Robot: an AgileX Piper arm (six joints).
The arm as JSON. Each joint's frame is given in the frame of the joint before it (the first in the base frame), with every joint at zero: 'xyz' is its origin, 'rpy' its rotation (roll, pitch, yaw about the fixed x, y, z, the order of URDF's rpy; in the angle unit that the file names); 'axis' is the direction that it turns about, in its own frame. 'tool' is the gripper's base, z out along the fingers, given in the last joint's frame.
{
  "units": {
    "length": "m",
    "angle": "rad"
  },
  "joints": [
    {
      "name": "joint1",
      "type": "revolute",
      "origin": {
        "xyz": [
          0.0,
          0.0,
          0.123
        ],
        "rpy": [
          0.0,
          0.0,
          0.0
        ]
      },
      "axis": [
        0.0,
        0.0,
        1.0
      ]
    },
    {
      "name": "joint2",
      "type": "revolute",
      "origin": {
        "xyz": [
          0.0,
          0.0,
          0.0
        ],
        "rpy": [
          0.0,
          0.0,
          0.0
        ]
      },
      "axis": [
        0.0,
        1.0,
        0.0
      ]
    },
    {
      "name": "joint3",
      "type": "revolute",
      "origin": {
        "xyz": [
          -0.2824,
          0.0,
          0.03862
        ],
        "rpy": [
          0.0,
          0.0,
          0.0
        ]
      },
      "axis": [
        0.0,
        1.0,
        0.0
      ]
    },
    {
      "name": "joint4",
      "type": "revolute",
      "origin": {
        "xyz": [
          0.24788,
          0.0,
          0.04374
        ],
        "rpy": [
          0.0,
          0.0,
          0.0
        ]
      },
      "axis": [
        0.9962,
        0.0,
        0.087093
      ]
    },
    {
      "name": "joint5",
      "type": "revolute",
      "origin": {
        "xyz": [
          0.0,
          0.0,
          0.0
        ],
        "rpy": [
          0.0,
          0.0,
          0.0
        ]
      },
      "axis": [
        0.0,
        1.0,
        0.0
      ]
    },
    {
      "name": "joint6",
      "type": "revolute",
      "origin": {
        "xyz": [
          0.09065,
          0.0,
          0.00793
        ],
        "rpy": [
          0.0,
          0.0,
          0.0
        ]
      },
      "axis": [
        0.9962,
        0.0,
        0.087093
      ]
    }
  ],
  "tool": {
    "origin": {
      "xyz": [
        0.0,
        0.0,
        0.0
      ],
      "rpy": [
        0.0,
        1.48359,
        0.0
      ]
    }
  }
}
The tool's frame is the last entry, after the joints.
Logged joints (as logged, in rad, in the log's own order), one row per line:
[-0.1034, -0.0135, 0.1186, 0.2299, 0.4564, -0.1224]
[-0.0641, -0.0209, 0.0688, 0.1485, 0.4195, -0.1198]
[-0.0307, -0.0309, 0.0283, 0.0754, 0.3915, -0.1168]
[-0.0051, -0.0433, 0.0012, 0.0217, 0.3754, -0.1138]
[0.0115, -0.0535, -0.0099, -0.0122, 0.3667, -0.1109]
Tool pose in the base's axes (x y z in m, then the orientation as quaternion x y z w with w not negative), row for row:
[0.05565, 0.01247, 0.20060, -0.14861, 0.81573, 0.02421, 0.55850]
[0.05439, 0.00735, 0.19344, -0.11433, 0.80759, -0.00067, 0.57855]
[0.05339, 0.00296, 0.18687, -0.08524, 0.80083, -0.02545, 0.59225]
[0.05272, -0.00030, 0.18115, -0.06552, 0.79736, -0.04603, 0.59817]
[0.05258, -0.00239, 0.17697, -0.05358, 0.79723, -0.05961, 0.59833]
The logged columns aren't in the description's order. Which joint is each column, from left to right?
Columns, left to right: joint3, joint4, joint2, joint1, joint5, joint6.
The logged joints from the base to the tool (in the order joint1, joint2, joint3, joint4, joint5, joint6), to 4 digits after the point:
[0.2299, 0.1186, -0.1034, -0.0135, 0.4564, -0.1224]
[0.1485, 0.0688, -0.0641, -0.0209, 0.4195, -0.1198]
[0.0754, 0.0283, -0.0307, -0.0309, 0.3915, -0.1168]
[0.0217, 0.0012, -0.0051, -0.0433, 0.3754, -0.1138]
[-0.0122, -0.0099, 0.0115, -0.0535, 0.3667, -0.1109]

